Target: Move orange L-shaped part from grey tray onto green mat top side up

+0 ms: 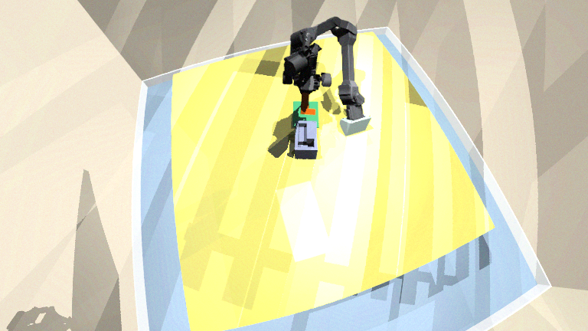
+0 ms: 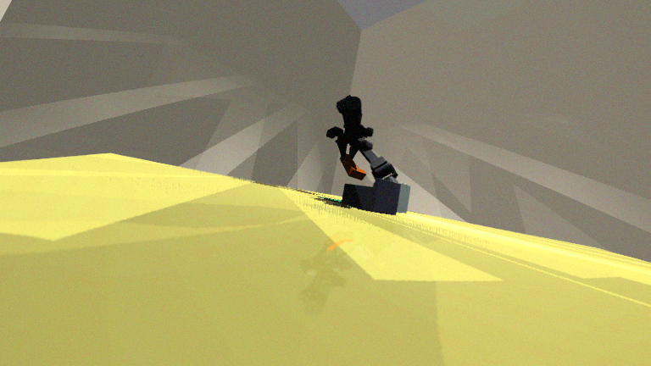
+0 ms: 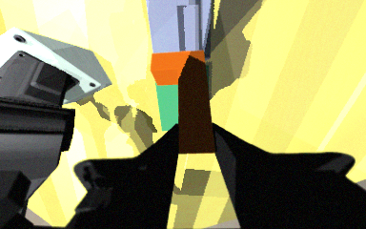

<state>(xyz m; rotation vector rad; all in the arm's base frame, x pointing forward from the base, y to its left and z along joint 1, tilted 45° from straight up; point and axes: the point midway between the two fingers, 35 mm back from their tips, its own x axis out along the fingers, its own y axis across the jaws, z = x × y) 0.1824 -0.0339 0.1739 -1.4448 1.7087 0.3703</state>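
Right now my gripper tip is 4 cm to the right of the orange L-shaped part and 3 cm above it. Round my gripper tip: green mat (17 cm below, 1 cm behind).
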